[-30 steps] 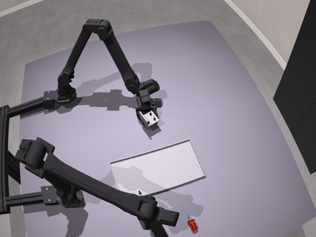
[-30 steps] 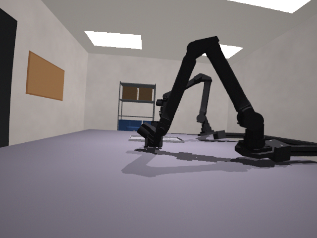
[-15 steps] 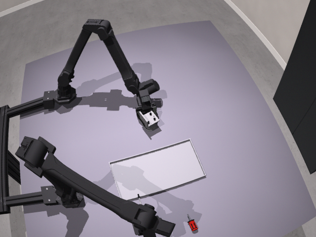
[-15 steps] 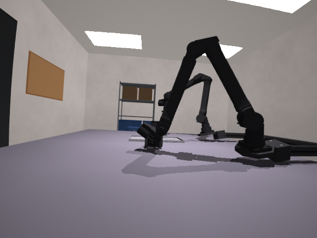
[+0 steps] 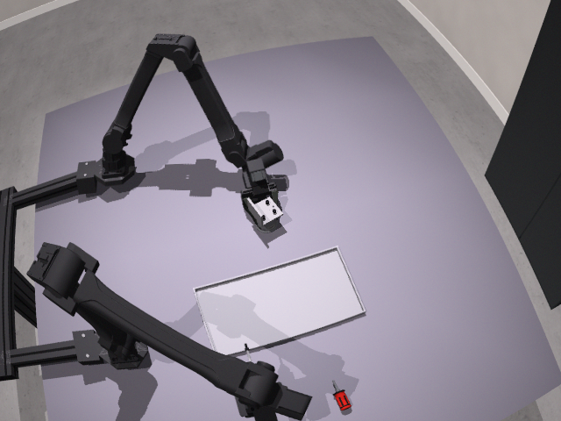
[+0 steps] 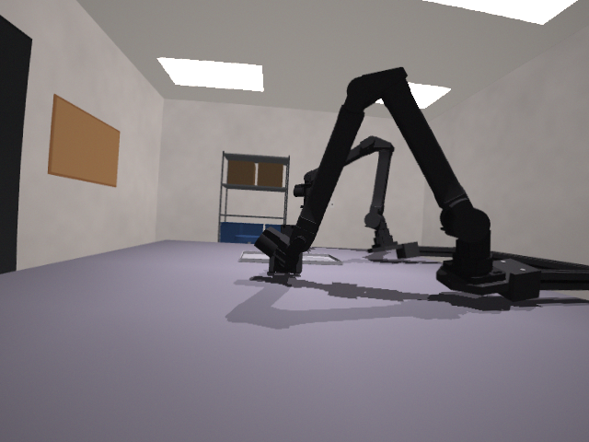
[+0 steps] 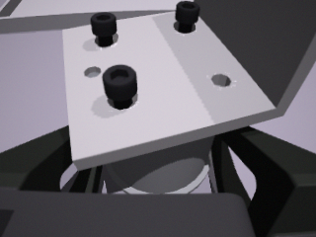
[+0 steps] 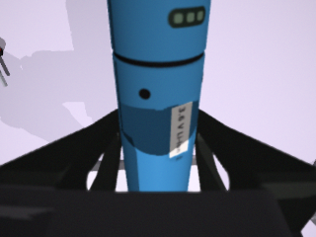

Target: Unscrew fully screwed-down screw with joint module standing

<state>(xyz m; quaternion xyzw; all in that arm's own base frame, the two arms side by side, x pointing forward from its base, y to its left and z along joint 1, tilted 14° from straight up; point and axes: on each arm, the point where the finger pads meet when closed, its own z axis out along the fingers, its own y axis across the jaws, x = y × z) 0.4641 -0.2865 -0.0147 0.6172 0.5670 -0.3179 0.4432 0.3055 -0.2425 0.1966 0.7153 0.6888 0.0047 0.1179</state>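
My left gripper is now 1 cm below the joint module body. Round my left hand: white tray (2 cm behind, 26 cm to the right, 2 cm below); white bracket (5 cm above); red hand screwdriver (8 cm ahead, 57 cm to the right, 1 cm below).
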